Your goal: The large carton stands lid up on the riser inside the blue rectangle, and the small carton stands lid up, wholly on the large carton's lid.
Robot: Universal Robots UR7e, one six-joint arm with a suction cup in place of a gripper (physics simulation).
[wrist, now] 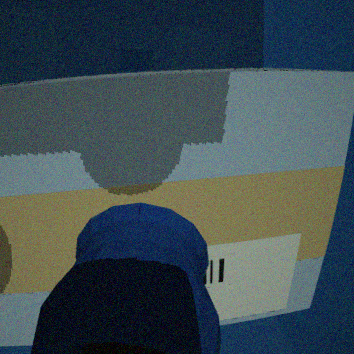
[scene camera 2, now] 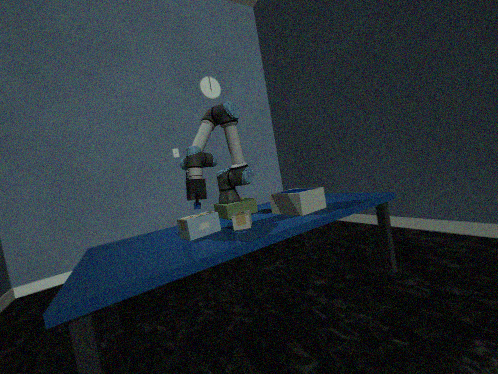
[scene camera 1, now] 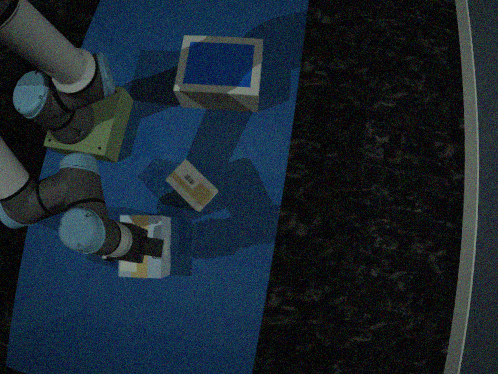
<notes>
My suction cup (wrist: 138, 274) carries nothing. The cup hangs 9 cm from the middle of a large carton (scene camera 1: 159, 227), above it. A small carton (scene camera 1: 185, 179) rests on the table.
The large carton also shows in the wrist view (wrist: 250, 155) and in scene camera 2 (scene camera 2: 192, 227). The wrist view misses the small carton: it is out of frame.
</notes>
